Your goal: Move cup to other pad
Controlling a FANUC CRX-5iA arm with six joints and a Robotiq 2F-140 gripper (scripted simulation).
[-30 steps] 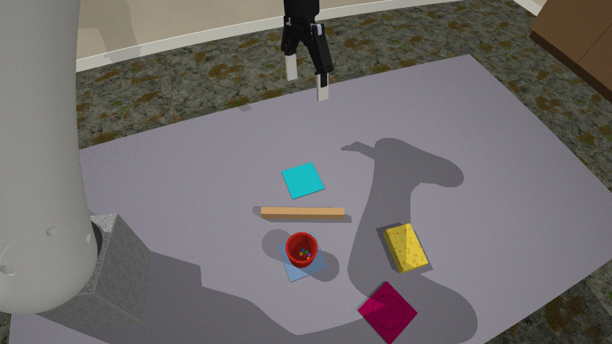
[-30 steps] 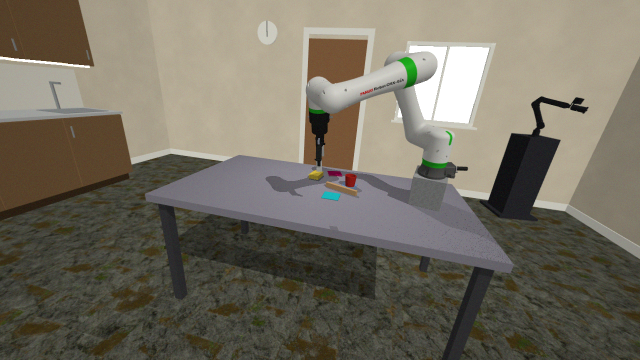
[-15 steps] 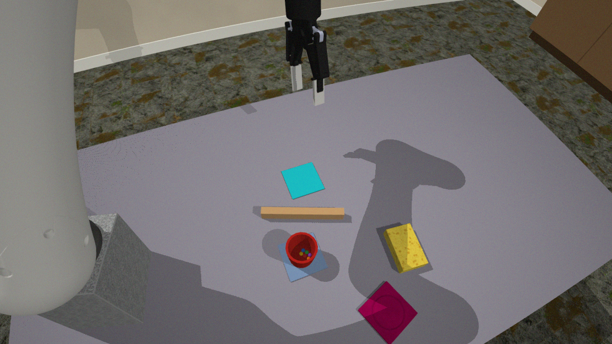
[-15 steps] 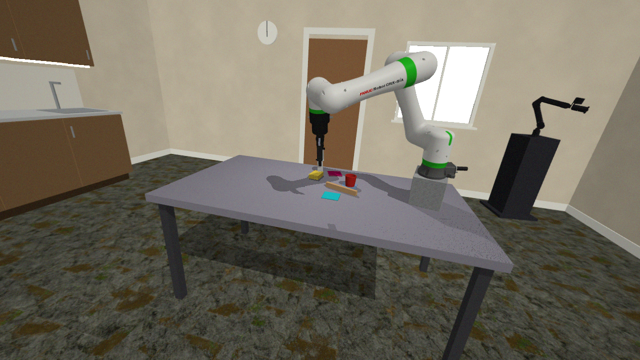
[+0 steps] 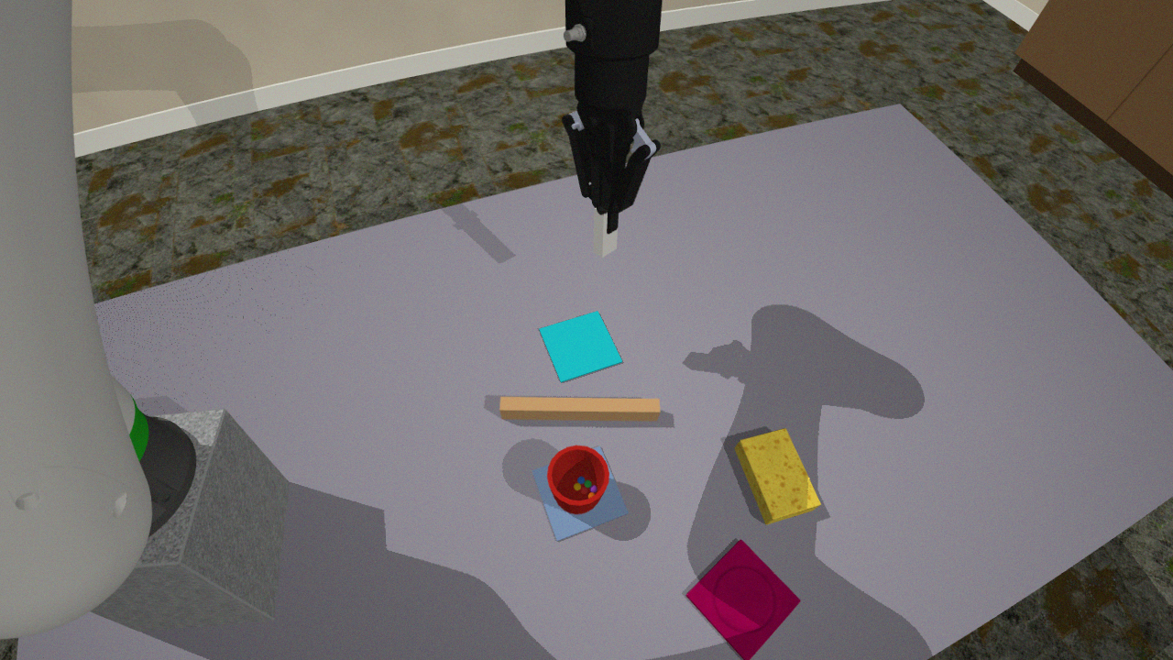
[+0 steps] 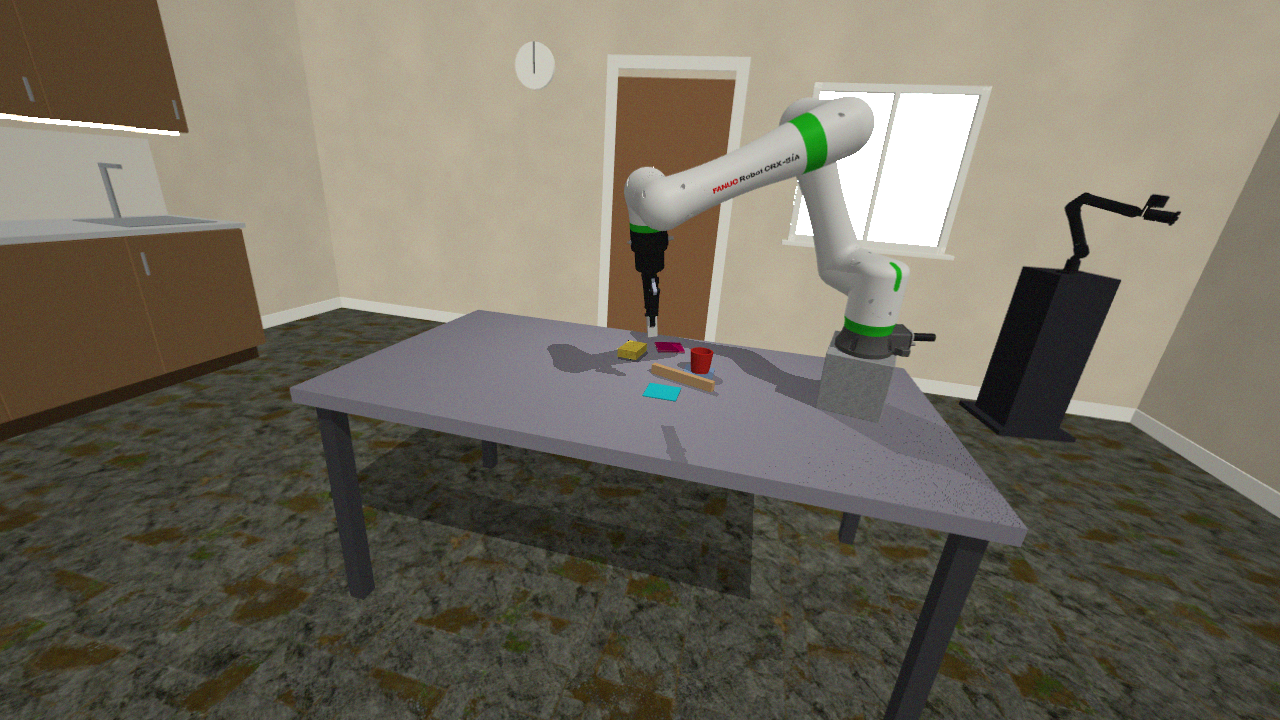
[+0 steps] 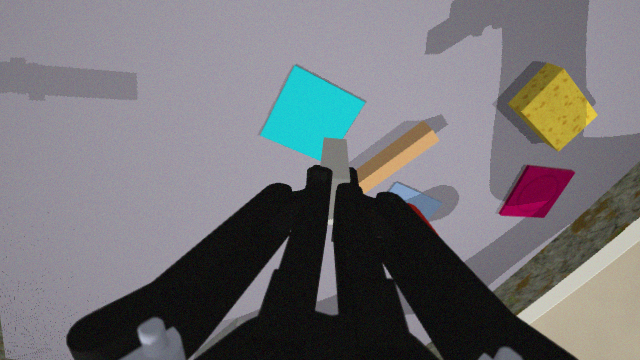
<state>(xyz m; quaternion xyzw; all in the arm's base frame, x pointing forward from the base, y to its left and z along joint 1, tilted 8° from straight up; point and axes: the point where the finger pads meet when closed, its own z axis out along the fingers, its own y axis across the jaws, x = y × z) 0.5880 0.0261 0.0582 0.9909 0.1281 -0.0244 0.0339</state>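
Right now the cup is 210 mm to the right of my hand, 190 mm below it and 160 mm behind it. From my hand the other things lie so: wooden rail: 200 mm below, 120 mm to the right, 100 mm behind; yellow sponge: 330 mm to the right, 190 mm below, 70 mm ahead; teal pad: 220 mm below, 50 mm behind, 20 mm to the right.
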